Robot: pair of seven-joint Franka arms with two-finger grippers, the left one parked.
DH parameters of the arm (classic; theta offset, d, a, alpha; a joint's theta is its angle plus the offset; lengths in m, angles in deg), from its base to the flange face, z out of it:
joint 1: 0 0.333 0 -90
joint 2: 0 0 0 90
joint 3: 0 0.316 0.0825 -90
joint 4: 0 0 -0.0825 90
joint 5: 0 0.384 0 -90
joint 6: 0 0 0.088 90
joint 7: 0 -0.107 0 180
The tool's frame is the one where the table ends.
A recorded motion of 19 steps. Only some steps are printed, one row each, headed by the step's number.
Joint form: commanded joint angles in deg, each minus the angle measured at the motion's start. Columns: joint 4, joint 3, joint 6, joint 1, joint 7, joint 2, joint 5.
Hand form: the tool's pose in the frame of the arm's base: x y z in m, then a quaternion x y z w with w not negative. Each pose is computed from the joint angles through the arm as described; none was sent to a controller.
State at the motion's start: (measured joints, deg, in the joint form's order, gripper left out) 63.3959 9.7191 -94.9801 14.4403 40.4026 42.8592 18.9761
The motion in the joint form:
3: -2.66 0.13 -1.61 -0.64 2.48 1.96 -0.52
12: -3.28 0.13 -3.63 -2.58 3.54 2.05 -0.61
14: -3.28 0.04 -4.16 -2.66 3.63 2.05 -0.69
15: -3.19 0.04 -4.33 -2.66 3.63 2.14 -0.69
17: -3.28 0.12 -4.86 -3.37 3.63 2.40 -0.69
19: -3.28 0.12 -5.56 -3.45 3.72 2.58 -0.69
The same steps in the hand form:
3: 0.6867 0.2892 0.3698 -0.84006 -0.49163 0.03234 0.22704
12: 0.7021 0.2655 0.3759 -0.84686 -0.48317 0.00534 0.22213
14: 0.7039 0.2637 0.3763 -0.84799 -0.48227 0.00082 0.21985
15: 0.7041 0.2637 0.3746 -0.84826 -0.48178 0.00092 0.21987
17: 0.7086 0.2556 0.3727 -0.85168 -0.47577 -0.00351 0.21972
19: 0.7105 0.2546 0.3712 -0.85262 -0.47452 -0.00814 0.21865

